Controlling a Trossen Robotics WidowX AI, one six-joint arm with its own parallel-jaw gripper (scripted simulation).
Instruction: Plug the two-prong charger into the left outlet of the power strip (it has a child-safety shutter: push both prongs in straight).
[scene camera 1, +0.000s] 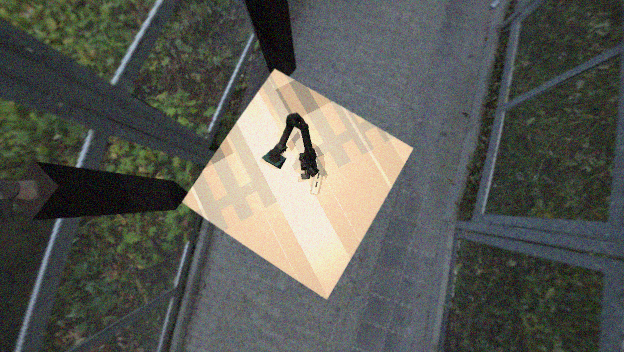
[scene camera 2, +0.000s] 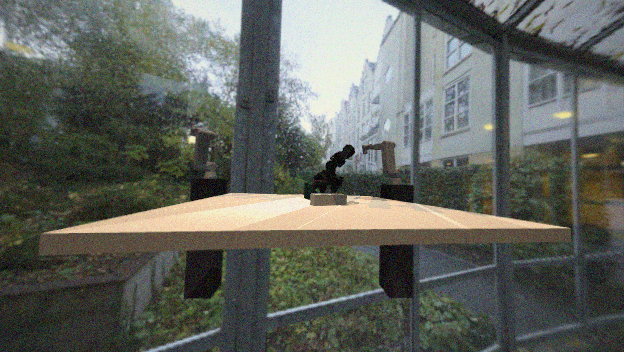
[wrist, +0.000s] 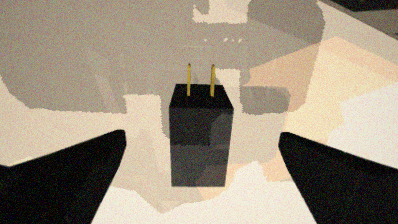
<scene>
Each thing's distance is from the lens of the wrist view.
gripper (wrist: 203, 138): 0.11 m
black two-prong charger (wrist: 200, 115): 0.09 m
</scene>
